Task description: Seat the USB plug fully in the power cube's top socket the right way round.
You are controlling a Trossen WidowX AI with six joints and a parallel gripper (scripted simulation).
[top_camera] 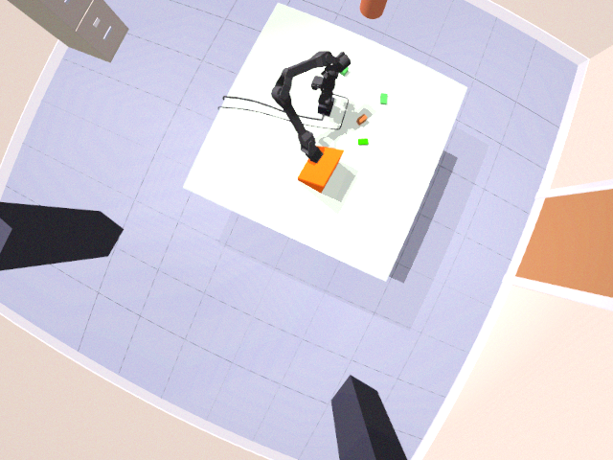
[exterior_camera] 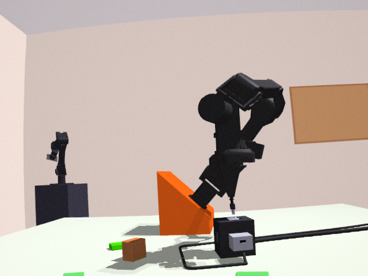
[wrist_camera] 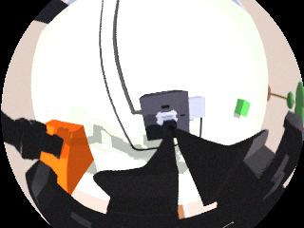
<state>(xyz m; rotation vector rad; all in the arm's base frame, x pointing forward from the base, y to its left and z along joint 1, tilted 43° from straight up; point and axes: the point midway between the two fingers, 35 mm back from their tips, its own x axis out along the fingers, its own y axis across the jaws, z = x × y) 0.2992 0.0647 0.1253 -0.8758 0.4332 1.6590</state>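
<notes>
My gripper tip is now 20 mm above the USB plug. Also, from my gripper tip: brown block: 210 mm to the right, 100 mm below, 60 mm ahead; USB socket: 50 mm below.
</notes>
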